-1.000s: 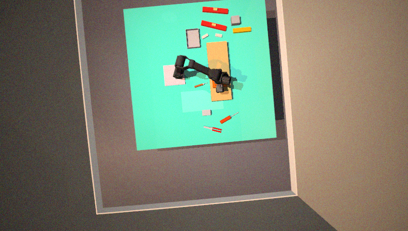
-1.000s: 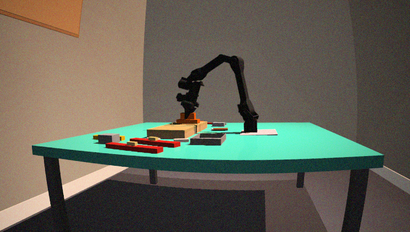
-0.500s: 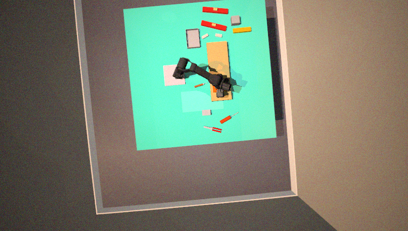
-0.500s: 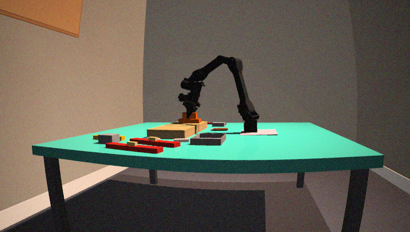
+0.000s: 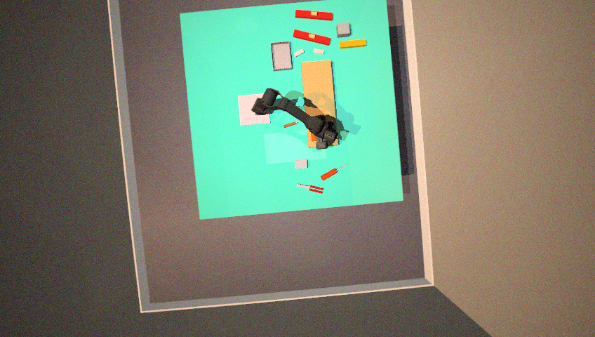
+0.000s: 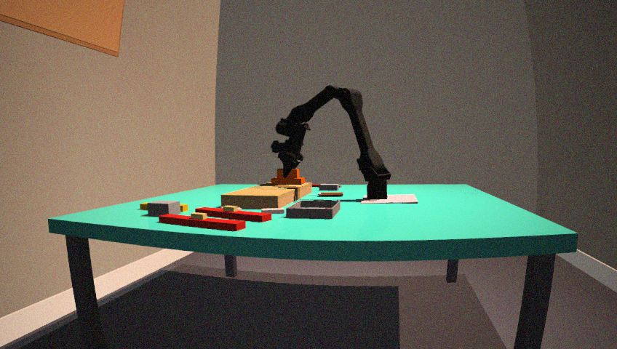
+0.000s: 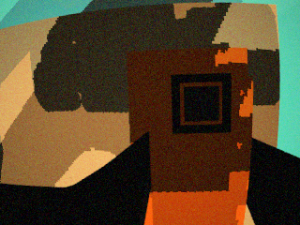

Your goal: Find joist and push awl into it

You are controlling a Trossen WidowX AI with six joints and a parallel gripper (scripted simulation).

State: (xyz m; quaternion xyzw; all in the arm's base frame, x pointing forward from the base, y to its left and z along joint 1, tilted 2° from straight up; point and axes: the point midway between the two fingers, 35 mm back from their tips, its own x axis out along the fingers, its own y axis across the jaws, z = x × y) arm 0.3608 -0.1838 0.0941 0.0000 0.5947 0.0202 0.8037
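Now: the grey tray 22 cm behind my gripper tip, 50 cm to the left of it and 5 cm below it. Also, from my gripper tip: orange stud finder 1 cm ahead, 2 cm above; awl 16 cm behind, 9 cm to the left, 6 cm below; red screwdriver 9 cm ahead, 22 cm to the right, 5 cm below.
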